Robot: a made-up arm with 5 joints. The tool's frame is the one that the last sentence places. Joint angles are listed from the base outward.
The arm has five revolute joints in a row. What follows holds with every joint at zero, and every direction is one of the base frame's. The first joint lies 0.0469 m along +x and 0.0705 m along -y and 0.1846 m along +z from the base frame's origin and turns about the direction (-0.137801, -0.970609, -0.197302). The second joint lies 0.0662 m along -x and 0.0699 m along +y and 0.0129 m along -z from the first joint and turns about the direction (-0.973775, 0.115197, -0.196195). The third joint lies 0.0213 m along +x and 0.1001 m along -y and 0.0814 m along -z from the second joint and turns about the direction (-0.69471, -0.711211, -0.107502). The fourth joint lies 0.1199 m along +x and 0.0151 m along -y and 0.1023 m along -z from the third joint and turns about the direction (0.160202, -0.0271, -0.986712). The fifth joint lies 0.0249 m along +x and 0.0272 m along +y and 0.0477 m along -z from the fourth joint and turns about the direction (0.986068, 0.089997, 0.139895). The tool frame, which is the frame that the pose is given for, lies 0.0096 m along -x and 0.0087 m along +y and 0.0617 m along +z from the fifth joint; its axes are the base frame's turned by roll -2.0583, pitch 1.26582 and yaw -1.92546 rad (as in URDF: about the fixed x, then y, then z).
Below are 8 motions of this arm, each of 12 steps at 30 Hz.
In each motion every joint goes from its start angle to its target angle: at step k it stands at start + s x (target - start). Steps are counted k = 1, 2, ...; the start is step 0. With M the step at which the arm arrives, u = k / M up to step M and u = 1 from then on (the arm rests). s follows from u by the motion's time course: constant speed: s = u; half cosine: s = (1 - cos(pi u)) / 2; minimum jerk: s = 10 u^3 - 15 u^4 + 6 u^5.
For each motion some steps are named. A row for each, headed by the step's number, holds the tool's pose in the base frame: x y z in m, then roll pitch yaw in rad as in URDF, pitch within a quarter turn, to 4 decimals.
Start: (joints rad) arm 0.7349 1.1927 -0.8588 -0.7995 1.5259
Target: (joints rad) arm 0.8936 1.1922 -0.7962 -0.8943 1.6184
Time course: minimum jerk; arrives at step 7
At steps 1, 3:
1: 0.0458 -0.2708 0.0770 1.7179 0.6823 2.0326
3: 0.0502 -0.2741 0.0804 1.6758 0.6976 2.0228

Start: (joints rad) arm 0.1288 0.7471 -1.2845 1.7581 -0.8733
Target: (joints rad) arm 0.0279 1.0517 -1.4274 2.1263 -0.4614
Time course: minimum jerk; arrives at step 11
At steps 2, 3, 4, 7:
2: 0.0294 -0.1721 -0.0454 -1.6729 -0.1791 2.3565
3: 0.0227 -0.1771 -0.0394 -1.6421 -0.1434 2.3155
4: 0.0125 -0.1840 -0.0298 -1.5963 -0.0852 2.2582
7: -0.0237 -0.2024 0.0116 -1.4258 0.1708 2.0983

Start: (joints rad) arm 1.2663 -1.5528 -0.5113 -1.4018 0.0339
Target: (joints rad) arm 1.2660 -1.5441 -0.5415 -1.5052 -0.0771
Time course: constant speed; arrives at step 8
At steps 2, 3, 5, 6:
2: 0.1686 0.1698 0.1673 -1.5861 0.0732 1.2959
3: 0.1688 0.1695 0.1658 -1.5943 0.0589 1.2993
5: 0.1693 0.1690 0.1628 -1.6106 0.0303 1.3070
6: 0.1695 0.1688 0.1613 -1.6187 0.0161 1.3114

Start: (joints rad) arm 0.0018 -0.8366 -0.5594 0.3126 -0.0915
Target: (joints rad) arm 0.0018 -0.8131 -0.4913 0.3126 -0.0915
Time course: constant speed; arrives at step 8
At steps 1, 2, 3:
1: 0.1129 0.1376 0.0287 1.9112 0.6637 2.2980
2: 0.1139 0.1365 0.0280 1.9140 0.6718 2.2933
3: 0.1148 0.1354 0.0273 1.9168 0.6800 2.2886

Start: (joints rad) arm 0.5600 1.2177 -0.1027 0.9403 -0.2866
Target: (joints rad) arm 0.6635 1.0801 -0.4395 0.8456 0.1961
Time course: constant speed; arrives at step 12
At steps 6, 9, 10, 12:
6: 0.0664 -0.2468 0.1955 -0.4182 0.8279 -1.9904
9: 0.0638 -0.2474 0.1788 -0.3571 0.9595 -1.8175
10: 0.0631 -0.2476 0.1731 -0.3213 1.0021 -1.7467
12: 0.0622 -0.2476 0.1616 -0.2171 1.0826 -1.5755

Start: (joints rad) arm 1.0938 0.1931 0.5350 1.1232 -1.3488
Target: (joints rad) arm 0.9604 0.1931 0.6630 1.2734 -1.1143
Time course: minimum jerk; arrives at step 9
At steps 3, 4, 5, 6, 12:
3: 0.2032 -0.2047 0.3010 0.1226 1.1701 -2.1662
4: 0.1990 -0.2032 0.3002 0.2194 1.1717 -2.0576
5: 0.1943 -0.2015 0.2992 0.3276 1.1680 -1.9366
6: 0.1900 -0.1999 0.2983 0.4236 1.1594 -1.8293
12: 0.1853 -0.1980 0.2971 0.5263 1.1443 -1.7141

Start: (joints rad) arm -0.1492 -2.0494 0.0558 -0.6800 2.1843
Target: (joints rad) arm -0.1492 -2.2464 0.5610 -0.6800 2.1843
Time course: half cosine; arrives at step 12
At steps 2, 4, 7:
2: 0.1617 0.2838 0.2266 -0.7253 -0.1569 -2.7586
4: 0.1751 0.2760 0.2228 -0.7242 -0.1959 -2.8238
7: 0.1997 0.2571 0.2129 -0.7158 -0.2829 -2.9564

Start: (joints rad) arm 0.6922 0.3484 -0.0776 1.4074 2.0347
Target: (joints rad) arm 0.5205 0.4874 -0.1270 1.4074 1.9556
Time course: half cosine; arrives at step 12
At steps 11, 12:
11: 0.1307 -0.2625 0.0284 0.7966 -0.3922 0.4079
12: 0.1298 -0.2626 0.0284 0.7983 -0.3876 0.4058

